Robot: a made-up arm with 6 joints.
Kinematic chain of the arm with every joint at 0, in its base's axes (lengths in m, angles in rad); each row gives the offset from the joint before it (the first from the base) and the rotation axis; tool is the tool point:
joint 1: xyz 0 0 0.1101 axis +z
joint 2: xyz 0 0.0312 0 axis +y
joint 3: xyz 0 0 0.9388 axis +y
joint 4: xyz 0 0 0.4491 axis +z
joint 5: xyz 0 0 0 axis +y
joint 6: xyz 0 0 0.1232 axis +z
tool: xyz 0 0 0
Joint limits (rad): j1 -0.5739..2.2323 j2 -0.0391..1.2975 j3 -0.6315..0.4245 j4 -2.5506..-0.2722 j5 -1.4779..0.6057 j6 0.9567..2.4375
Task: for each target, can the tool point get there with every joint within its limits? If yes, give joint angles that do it. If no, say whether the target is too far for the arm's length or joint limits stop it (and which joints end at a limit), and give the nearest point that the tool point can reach.
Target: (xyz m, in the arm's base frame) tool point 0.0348 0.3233 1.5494
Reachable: yes | joints 1.1504 0.2981 -0.1547 -1.0014 -0.7271 2.2686
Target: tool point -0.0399 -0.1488 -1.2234
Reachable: no: joint limits stop it (at a limit: joint 1, joint 2, joint 3, joint 4, joint 5) | nearest point 1.1826 -0.6460 0.1934 | short by 1.936 m
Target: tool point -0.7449 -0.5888 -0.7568
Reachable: no: joint limits stop it (at a limit: joint 1, joint 2, joint 3, joint 5) | nearest point -0.9079 0.9969 0.1965 | short by 1.857 m
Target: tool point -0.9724 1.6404 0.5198
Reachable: no: too far | nearest point -0.7495 1.2643 0.4517 | short by 0.442 m
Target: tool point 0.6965 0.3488 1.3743
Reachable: yes | joints 0.3625 0.6368 -0.1455 -0.7717 -0.5921 2.1467
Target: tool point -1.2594 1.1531 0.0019
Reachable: no: too far | nearest point -0.9503 1.0705 0.2253 | short by 0.390 m
